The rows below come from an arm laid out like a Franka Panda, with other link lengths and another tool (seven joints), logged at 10 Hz.
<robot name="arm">
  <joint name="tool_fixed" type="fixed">
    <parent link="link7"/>
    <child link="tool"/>
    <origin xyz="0.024 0.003 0.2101" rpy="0 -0.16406 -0.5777"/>
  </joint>
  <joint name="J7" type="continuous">
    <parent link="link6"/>
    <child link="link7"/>
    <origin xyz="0.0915 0 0" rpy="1.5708 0 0"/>
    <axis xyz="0 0 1"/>
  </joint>
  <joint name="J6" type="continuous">
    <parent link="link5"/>
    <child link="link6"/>
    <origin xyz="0 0 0" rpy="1.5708 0 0"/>
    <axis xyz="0 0 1"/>
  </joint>
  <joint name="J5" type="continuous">
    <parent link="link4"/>
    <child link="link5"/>
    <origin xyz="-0.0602 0.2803 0" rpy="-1.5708 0 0"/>
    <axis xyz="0 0 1"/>
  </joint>
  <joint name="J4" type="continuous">
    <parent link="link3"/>
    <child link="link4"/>
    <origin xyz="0.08 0 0" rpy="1.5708 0 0"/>
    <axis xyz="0 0 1"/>
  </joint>
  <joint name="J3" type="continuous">
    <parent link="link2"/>
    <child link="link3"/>
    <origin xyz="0 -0.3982 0" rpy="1.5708 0 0"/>
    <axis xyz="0 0 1"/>
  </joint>
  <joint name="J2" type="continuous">
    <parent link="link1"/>
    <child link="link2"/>
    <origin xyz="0 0 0" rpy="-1.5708 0 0"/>
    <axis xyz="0 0 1"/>
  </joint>
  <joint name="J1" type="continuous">
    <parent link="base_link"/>
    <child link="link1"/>
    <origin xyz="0 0 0.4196" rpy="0 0 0"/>
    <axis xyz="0 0 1"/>
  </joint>
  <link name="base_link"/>
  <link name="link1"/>
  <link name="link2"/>
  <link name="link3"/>
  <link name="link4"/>
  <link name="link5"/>
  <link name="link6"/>
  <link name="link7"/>
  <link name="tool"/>
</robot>
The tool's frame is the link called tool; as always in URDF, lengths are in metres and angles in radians. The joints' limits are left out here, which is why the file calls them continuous.
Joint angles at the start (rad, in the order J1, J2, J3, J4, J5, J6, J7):
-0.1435, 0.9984, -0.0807, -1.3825, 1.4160, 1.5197, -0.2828
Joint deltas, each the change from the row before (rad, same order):
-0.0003, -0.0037, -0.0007, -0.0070, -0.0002, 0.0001, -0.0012
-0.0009, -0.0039, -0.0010, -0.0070, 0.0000, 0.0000, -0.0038
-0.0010, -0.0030, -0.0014, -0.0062, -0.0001, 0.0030, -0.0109
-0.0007, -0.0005, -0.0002, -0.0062, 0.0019, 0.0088, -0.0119
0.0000, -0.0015, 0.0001, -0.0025, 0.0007, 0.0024, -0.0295
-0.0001, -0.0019, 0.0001, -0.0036, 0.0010, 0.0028, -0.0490
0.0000, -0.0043, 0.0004, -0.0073, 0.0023, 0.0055, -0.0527
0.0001, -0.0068, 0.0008, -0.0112, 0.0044, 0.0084, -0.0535
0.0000, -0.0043, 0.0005, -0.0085, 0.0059, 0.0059, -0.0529
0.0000, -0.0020, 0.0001, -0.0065, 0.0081, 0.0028, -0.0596
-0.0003, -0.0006, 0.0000, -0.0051, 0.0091, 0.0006, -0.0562
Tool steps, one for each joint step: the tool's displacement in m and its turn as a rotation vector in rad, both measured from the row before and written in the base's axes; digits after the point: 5 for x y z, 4 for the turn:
-0.00131, -0.00042, 0.00036, -0.0001, 0.0021, -0.0009
-0.00118, -0.00096, 0.00054, -0.0002, -0.0006, -0.0014
-0.00057, -0.00163, -0.00019, -0.0032, -0.0077, -0.0026
0.00016, -0.00162, -0.00219, -0.0050, -0.0070, -0.0068
0.00039, -0.00018, 0.00064, -0.0026, -0.0285, 0.0020
0.00050, -0.00024, 0.00098, -0.0037, -0.0471, 0.0043
0.00037, -0.00033, 0.00148, -0.0047, -0.0499, 0.0021
0.00027, -0.00040, 0.00203, -0.0052, -0.0498, -0.0010
0.00053, -0.00030, 0.00164, -0.0032, -0.0494, -0.0006
0.00075, -0.00007, 0.00152, -0.0008, -0.0559, 0.0005
0.00076, -0.00007, 0.00136, 0.0012, -0.0526, 0.0002

